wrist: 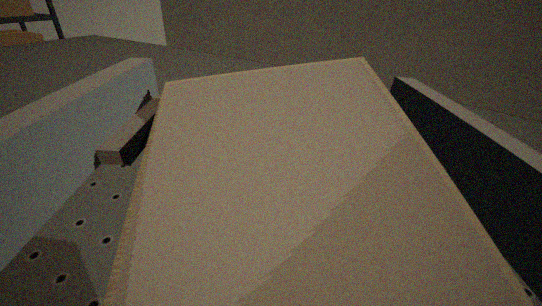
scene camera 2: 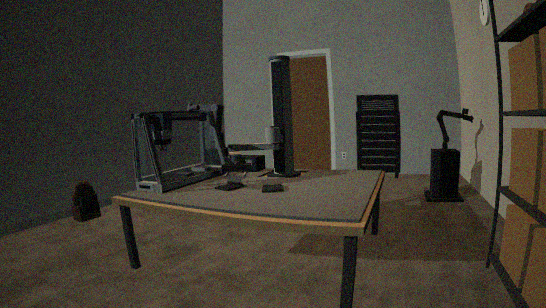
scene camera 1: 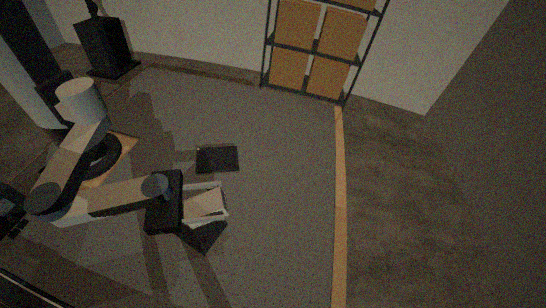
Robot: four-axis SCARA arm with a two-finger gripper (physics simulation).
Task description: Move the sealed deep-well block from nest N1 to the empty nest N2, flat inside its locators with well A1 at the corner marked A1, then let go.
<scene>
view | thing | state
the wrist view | my gripper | -
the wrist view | deep-well block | gripped by my gripper
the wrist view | perforated tabletop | -
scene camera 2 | perforated tabletop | -
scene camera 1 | my gripper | -
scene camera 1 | deep-well block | -
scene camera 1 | perforated tabletop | -
</scene>
